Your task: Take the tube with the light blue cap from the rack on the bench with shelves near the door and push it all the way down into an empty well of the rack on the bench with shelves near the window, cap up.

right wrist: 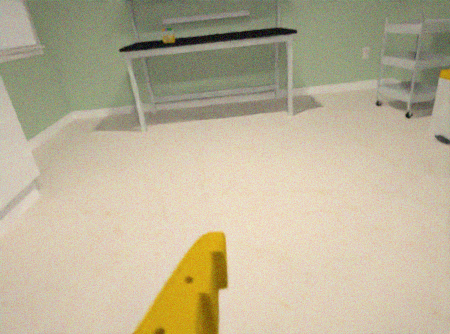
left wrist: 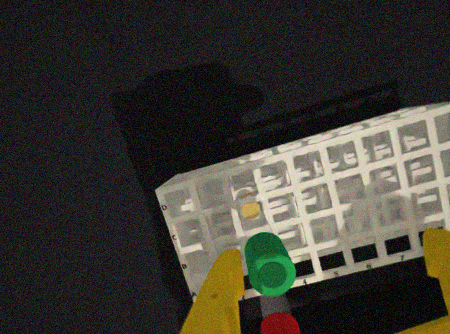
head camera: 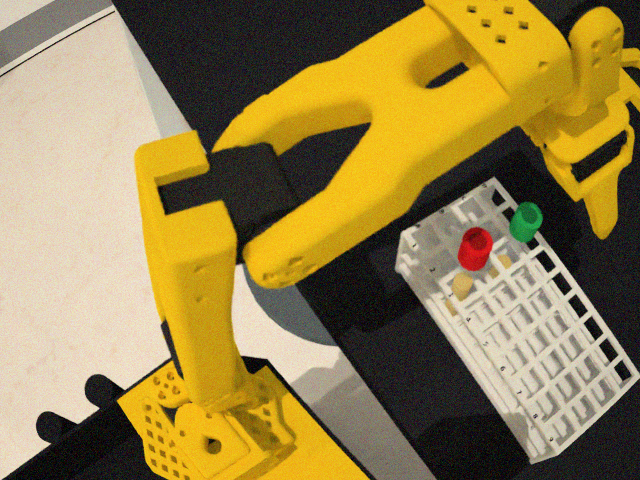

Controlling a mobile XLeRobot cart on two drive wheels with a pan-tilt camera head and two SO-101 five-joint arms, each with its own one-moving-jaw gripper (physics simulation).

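Frame: origin at the left arm's base, x left, y ahead, z down, level; metres.
Seen in the pictures: left hand at its tool point: point(left wrist: 241, 265) point(head camera: 557, 165); right hand at its tool point: point(right wrist: 225, 251); left arm's base at its link origin: point(head camera: 196, 410).
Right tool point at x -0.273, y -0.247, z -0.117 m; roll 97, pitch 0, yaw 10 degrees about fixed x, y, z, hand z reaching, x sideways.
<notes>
Offsets run from my right tool point to a thing's middle. Level surfaces: height alone.
A white rack @[dx +0.169, dy +0.465, dz +0.100 m] point(head camera: 491, 379) point(left wrist: 352, 270) stands on the dark bench top. A tube with a green cap @[dx +0.210, dy +0.480, dz +0.065 m] point(head camera: 525, 222) point(left wrist: 270, 260) and one with a red cap @[dx +0.217, dy +0.438, dz +0.065 m] point(head camera: 474, 249) point(left wrist: 280, 324) stand in its numbered low end. Tan pieces show in wells beside them. My left gripper point(left wrist: 333, 242) is open and empty, above the rack; the green cap shows beyond the left jaw's tip in the left wrist view. My right gripper, with one notched jaw point(right wrist: 200, 285) in view, is fully open over the floor. No light blue cap can be made out in these views.
In the right wrist view, a far bench @[dz +0.134 m] point(right wrist: 225, 38) bears a small yellow rack point(right wrist: 169, 39) with a green cap. A wheeled cart point(right wrist: 400, 62) stands at the right, a white cabinet point(right wrist: 15, 150) at the left. My left arm point(head camera: 320, 191) crosses the head view.
</notes>
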